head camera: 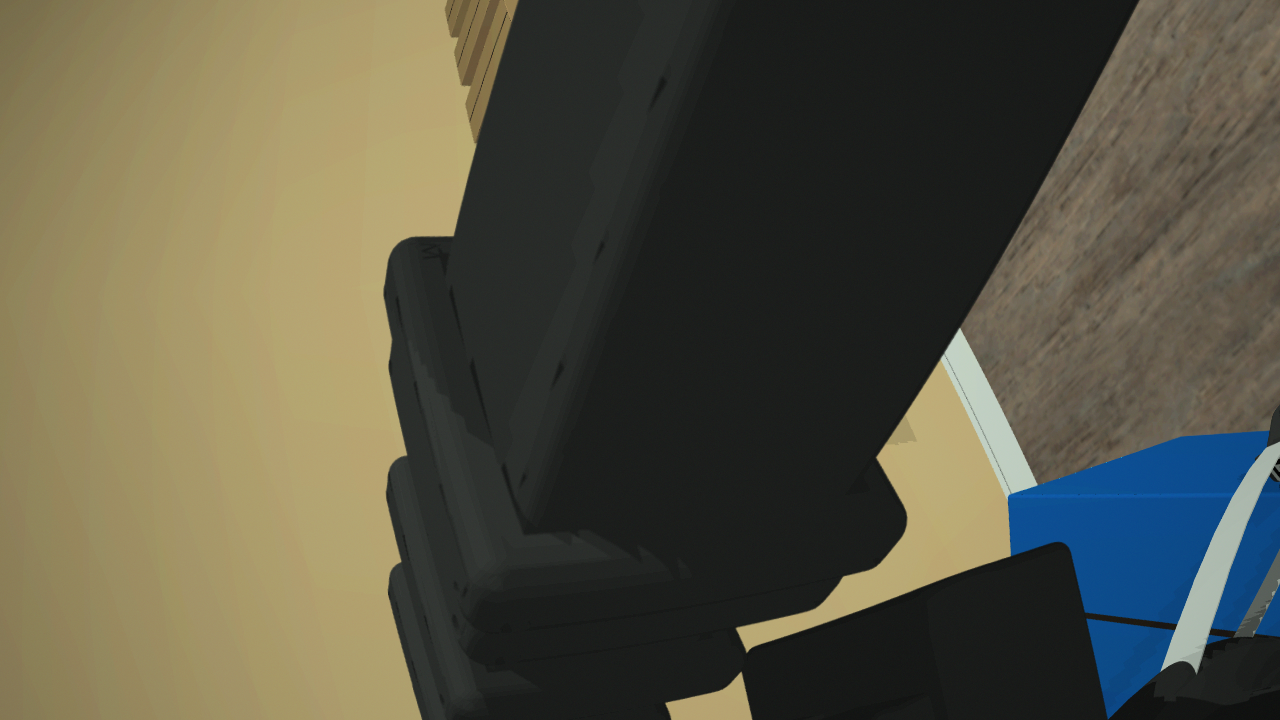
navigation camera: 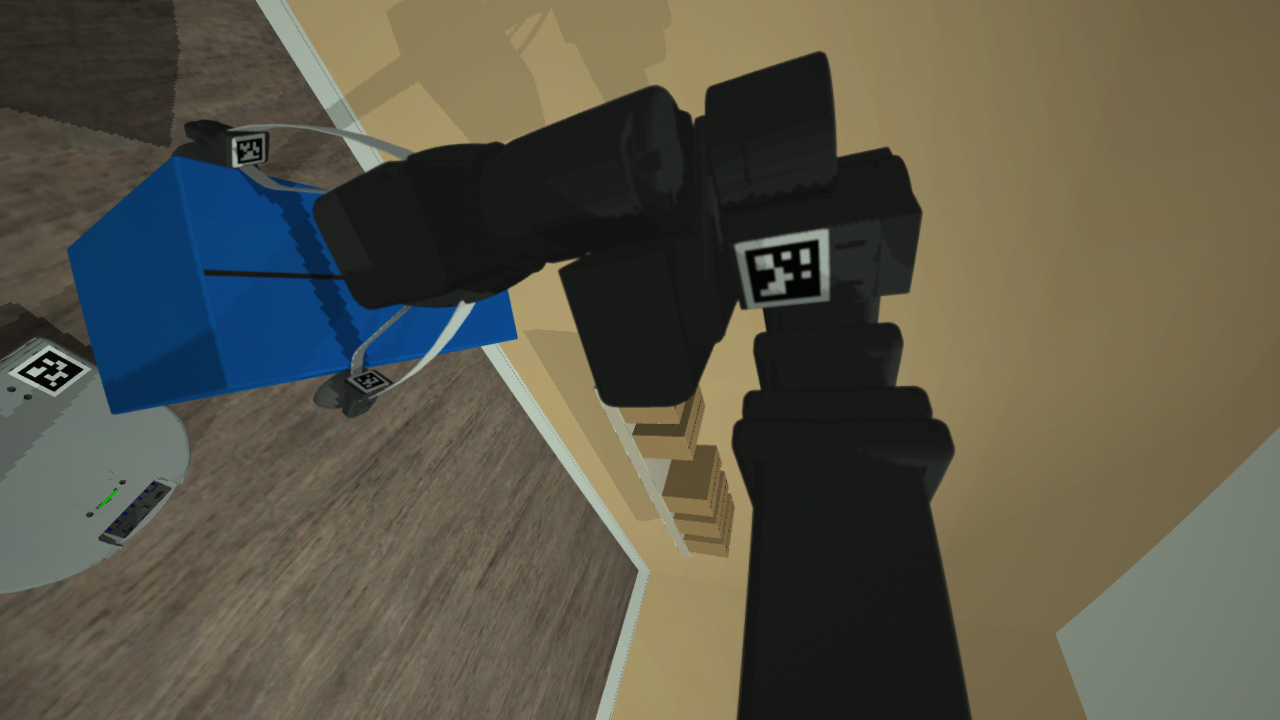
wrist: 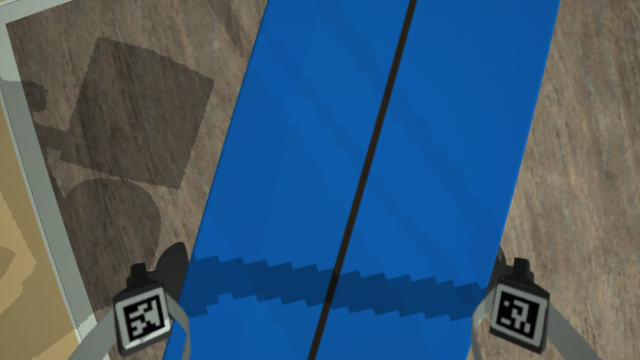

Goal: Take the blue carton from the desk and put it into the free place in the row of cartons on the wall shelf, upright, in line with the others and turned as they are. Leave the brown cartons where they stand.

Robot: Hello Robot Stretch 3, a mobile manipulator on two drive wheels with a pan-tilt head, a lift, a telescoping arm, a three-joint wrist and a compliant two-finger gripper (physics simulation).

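Places are measured from the robot's base along level axes (x down, y right, z back), in metres.
Pixels of known places: gripper, fingertip midpoint: (navigation camera: 274,291).
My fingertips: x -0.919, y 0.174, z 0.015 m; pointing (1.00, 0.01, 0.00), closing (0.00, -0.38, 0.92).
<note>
Behind a point stands the place of what it marks.
The blue carton (head camera: 1136,555) {x -0.960, y 0.237, z 0.106 m} (navigation camera: 277,313) {x -0.973, y 0.145, z 0.017 m} (wrist: 425,150) has a thin black line along one face. It is held in the air above the wood floor, away from the shelf. My gripper (navigation camera: 270,268) {x -0.920, y 0.174, z 0.015 m} (wrist: 329,266) {x -0.920, y 0.174, z 0.015 m} is shut on it, with one fingertip against each side. The carton runs at a slant between the fingers in the wrist view. Brown cartons (head camera: 478,53) (navigation camera: 693,479) stand on the white wall shelf (navigation camera: 656,471) {x -0.696, y 0.615, z 1.206 m}, partly hidden by my arm and wrist. A gap shows between two groups of them in the navigation view.
The tan wall (head camera: 223,358) {x -1.318, y 0.879, z 0.900 m} (navigation camera: 1011,268) {x -1.702, y 0.915, z 0.672 m} is close beside my arm (head camera: 805,223) {x -1.256, y 0.066, z 0.082 m} (navigation camera: 841,555) {x -1.248, y 0.081, z 0.082 m}. A white skirting strip (head camera: 989,416) {x -0.047, y 0.893, z 0.720 m} (navigation camera: 572,470) {x -0.040, y 0.760, z 1.592 m} runs along the wall's foot. My base (navigation camera: 98,456) {x -0.160, y 0.051, z 0.134 m} shows below the carton. A pale surface (navigation camera: 1199,591) {x -2.437, y 0.555, z 1.796 m} shows at the lower right of the navigation view.
</note>
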